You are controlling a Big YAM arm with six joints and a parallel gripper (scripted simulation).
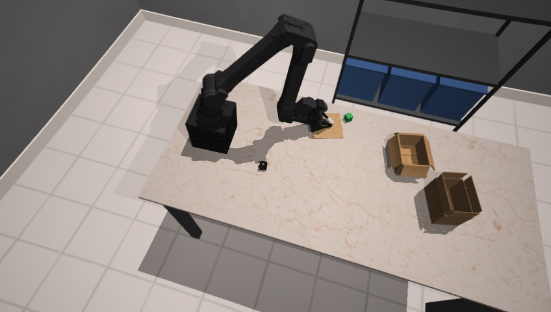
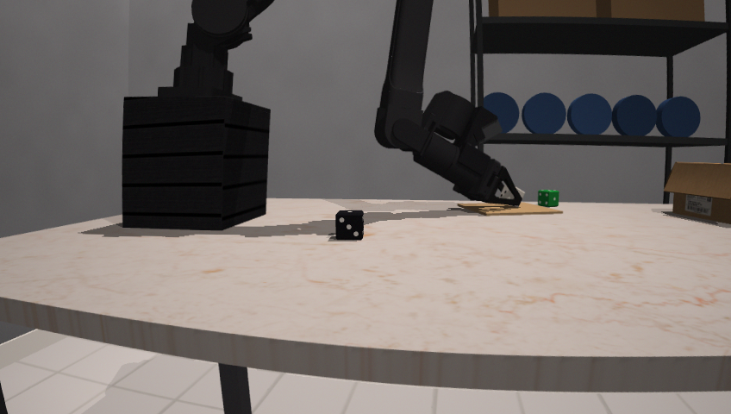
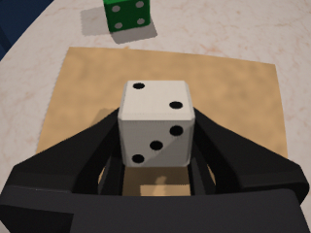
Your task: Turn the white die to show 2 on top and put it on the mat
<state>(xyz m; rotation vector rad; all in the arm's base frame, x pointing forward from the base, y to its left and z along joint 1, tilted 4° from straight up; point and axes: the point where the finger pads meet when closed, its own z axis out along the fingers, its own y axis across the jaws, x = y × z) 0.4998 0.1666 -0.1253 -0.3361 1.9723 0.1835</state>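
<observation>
The mat lies 2 cm below my hand, 1 cm to the right of it and 1 cm behind it. Round my hand: black die: 28 cm to the right, 25 cm behind; then green die: 8 cm ahead, 5 cm to the left.
</observation>
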